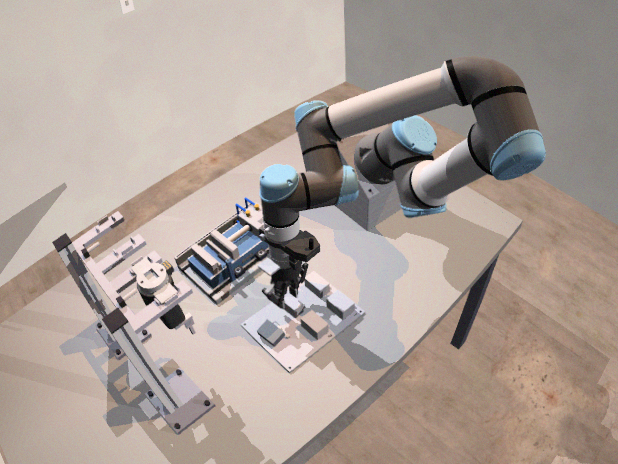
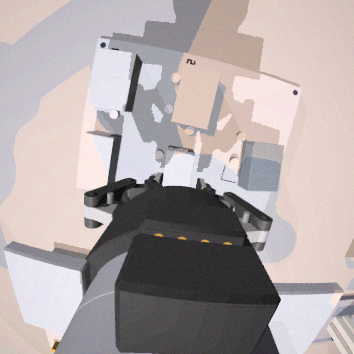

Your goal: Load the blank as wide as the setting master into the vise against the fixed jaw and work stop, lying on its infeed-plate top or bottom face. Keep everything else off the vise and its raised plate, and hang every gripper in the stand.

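Frame: origin at the arm's base, x down, y right, z back, level; metres.
Seen in the pictures: arm's base at its link origin: (image 1: 377, 159).
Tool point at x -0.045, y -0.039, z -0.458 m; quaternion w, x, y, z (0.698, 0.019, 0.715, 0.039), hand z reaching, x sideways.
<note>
Offsets run from my tool point to a thing's top centre. "spot": to the spot under its first point.
My gripper (image 1: 288, 299) (image 2: 180, 182) is low over the blank plate @(spot: dx +0.218, dy -0.101, dz -0.126 m) (image 1: 290, 361) (image 2: 282, 95). Its fingers are shut on the small pale middle blank @(dx +0.182, dy -0.002, dz -0.001 m) (image 1: 293, 305) (image 2: 179, 167), one on each side; the tips are partly hidden. That blank is still at the plate. Other blocks stand on the plate: a large pale one @(dx +0.182, dy -0.104, dz +0.071 m) (image 1: 340, 304) (image 2: 111, 80), a tan one @(dx +0.182, dy -0.089, dz -0.016 m) (image 1: 314, 324) (image 2: 196, 97), a grey one @(dx +0.180, dy -0.019, dz -0.099 m) (image 1: 270, 332) (image 2: 260, 167) and a narrow pale one @(dx +0.182, dy -0.016, dz +0.089 m) (image 1: 317, 284) (image 2: 101, 150). I cannot tell which is the setting master. The blue vise @(dx +0.127, dy +0.246, dz +0.048 m) (image 1: 242, 248) stands behind the gripper.
The gripper stand (image 1: 117, 320) is at the left, with another gripper (image 1: 172, 316) hanging in it. Blue hooked parts @(spot: dx +0.176, dy +0.325, dz +0.195 m) (image 1: 248, 203) stand at the vise's far end. Small round pegs @(spot: dx +0.210, dy -0.067, dz +0.074 m) (image 2: 114, 114) rise from the blank plate. Pale plates (image 2: 45, 285) (image 2: 305, 315) flank the gripper body.
</note>
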